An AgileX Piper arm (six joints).
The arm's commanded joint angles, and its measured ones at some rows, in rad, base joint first. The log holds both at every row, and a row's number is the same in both.
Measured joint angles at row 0: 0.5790 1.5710 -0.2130 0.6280 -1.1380 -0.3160
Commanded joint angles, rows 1 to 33: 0.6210 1.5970 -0.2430 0.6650 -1.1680 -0.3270; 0.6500 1.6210 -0.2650 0.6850 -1.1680 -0.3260; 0.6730 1.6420 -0.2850 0.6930 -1.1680 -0.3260; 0.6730 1.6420 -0.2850 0.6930 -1.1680 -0.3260; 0.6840 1.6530 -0.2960 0.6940 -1.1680 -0.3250; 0.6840 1.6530 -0.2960 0.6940 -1.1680 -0.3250; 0.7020 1.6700 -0.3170 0.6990 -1.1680 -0.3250; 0.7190 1.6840 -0.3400 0.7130 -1.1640 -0.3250; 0.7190 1.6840 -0.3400 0.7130 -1.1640 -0.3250; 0.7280 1.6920 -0.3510 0.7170 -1.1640 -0.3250; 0.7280 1.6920 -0.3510 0.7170 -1.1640 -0.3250; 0.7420 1.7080 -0.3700 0.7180 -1.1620 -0.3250; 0.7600 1.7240 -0.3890 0.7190 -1.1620 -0.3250; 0.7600 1.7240 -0.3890 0.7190 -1.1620 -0.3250; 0.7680 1.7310 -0.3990 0.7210 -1.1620 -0.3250; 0.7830 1.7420 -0.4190 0.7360 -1.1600 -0.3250; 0.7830 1.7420 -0.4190 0.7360 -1.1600 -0.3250; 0.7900 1.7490 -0.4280 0.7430 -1.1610 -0.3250; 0.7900 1.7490 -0.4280 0.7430 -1.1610 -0.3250; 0.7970 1.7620 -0.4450 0.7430 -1.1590 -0.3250; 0.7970 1.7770 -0.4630 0.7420 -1.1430 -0.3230; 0.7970 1.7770 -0.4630 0.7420 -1.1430 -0.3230; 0.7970 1.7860 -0.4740 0.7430 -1.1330 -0.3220; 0.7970 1.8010 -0.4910 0.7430 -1.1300 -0.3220; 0.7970 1.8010 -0.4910 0.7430 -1.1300 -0.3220; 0.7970 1.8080 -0.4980 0.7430 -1.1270 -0.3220; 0.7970 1.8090 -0.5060 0.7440 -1.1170 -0.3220; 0.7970 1.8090 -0.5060 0.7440 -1.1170 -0.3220; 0.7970 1.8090 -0.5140 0.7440 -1.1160 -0.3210; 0.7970 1.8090 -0.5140 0.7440 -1.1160 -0.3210; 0.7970 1.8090 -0.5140 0.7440 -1.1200 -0.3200; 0.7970 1.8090 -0.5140 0.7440 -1.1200 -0.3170; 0.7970 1.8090 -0.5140 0.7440 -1.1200 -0.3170
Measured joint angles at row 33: 0.7970 1.8110 -0.5050 0.7460 -1.1160 -0.3160
